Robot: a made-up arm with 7 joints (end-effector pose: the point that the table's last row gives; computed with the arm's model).
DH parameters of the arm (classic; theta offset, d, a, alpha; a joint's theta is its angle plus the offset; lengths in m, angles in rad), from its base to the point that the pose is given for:
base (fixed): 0 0.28 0.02 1.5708
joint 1: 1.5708 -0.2 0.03 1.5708
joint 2: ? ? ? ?
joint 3: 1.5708 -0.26 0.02 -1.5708
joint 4: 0 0 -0.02 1.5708
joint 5: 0 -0.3 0 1.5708
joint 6: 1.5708 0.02 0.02 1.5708
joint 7: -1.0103 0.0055 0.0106 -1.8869
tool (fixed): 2.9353 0.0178 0 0
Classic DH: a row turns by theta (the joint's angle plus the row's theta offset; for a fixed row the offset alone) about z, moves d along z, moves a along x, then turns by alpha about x.
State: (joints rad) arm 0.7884 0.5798 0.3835 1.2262 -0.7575 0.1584 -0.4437
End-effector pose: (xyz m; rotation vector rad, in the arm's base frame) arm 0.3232 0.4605 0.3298 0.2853 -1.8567 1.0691
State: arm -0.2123 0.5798 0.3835 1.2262 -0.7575 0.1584 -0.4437
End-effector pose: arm 0.2256 0.4605 0.0516 0.6741 -0.9503 0.7076
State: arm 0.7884 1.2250 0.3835 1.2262 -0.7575 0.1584 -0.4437
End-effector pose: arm 0.1822 0.5343 0.4700 1.0136 -2.0745 0.9198
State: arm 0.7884 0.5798 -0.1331 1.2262 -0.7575 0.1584 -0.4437
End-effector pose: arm 0.3821 0.3598 0.2956 0.3022 -1.7335 0.5078
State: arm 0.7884 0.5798 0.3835 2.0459 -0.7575 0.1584 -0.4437
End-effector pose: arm 0.1804 0.3347 0.4204 0.1718 -2.6876 0.6494
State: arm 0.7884 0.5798 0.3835 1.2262 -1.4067 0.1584 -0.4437
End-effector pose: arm 0.3283 0.4540 0.3291 1.0179 -1.7731 0.7759
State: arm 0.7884 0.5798 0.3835 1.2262 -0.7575 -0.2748 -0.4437
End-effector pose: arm 0.3214 0.4745 0.3216 0.1396 -2.1018 0.6214
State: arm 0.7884 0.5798 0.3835 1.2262 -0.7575 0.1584 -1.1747
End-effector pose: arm 0.3370 0.4639 0.3283 0.5878 -2.4594 1.3761
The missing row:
joint 2: -1.5708 0.03 0.01 -1.5708
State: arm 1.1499 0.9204 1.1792 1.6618 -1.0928 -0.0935 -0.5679
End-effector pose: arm -0.0150 0.5087 0.4214 -0.9656 2.2163 -1.3005
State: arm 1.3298 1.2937 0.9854 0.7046 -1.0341 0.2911 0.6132
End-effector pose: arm -0.0267 0.6593 0.4253 -0.2443 -1.3244 1.6737
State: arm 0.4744 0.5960 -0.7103 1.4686 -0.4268 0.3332 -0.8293
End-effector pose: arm 0.3377 0.2167 0.1428 0.0340 -1.5371 0.2842
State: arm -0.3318 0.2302 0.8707 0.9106 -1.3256 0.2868 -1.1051
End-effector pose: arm 0.0743 0.4543 -0.0870 1.4787 -0.8323 0.7265
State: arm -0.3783 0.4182 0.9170 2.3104 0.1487 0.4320 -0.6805
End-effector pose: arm 0.1420 0.3492 0.2708 -0.1149 -1.8214 1.3345
